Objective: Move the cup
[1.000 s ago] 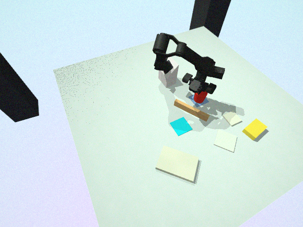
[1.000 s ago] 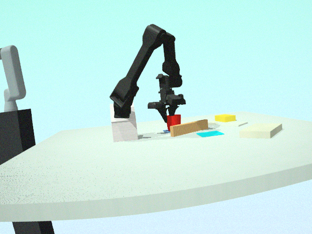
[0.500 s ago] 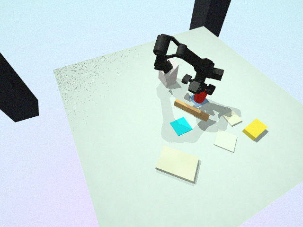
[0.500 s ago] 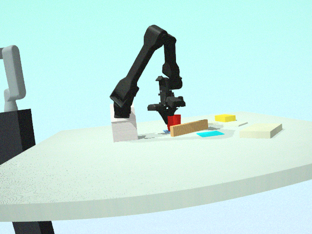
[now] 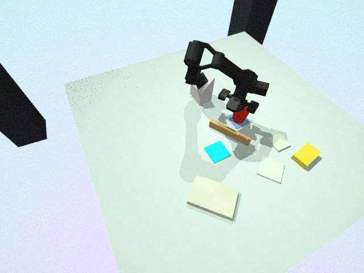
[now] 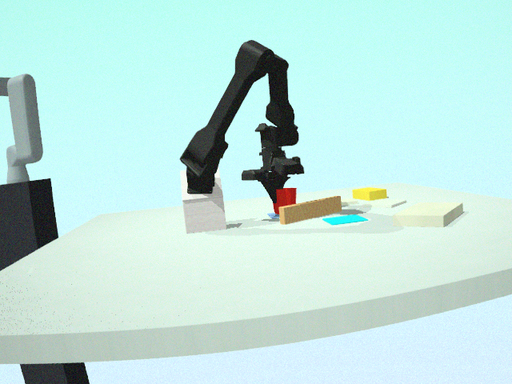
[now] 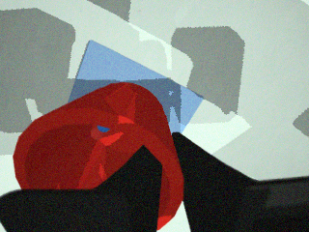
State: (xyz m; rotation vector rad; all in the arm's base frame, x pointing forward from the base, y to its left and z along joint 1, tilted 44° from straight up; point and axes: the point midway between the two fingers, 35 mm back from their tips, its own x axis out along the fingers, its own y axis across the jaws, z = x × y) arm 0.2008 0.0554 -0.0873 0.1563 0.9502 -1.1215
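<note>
Now: gripper tip 20 mm short of the blue pad, 20 mm to the right of it and 50 mm above it. The rest, counted from my gripper tip: teal pad: 150 mm ahead, 170 mm to the right, 50 mm below; then red cup: 30 mm ahead, 20 mm to the left; then wooden block: 90 mm ahead, 80 mm to the right, 30 mm below.
</note>
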